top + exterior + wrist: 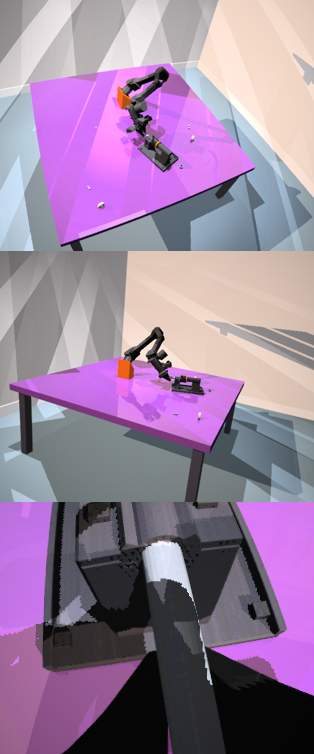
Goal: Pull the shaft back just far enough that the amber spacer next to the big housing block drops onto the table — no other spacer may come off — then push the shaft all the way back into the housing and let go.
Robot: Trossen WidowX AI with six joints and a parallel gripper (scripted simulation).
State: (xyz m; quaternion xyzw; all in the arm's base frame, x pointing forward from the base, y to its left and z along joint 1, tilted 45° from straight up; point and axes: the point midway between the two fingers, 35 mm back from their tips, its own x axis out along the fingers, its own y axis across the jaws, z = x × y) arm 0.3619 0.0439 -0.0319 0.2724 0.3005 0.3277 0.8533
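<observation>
My gripper tip is 5 cm short of the silver shaft, 2 cm to the right of it and 2 cm below it. Also, from my gripper tip: screw (42 cm to the right, 23 cm ahead, 5 cm below); black fixture (13 cm ahead, 6 cm to the left, 1 cm below); amber spacer (10 cm ahead, 5 cm to the left, 2 cm above).
</observation>
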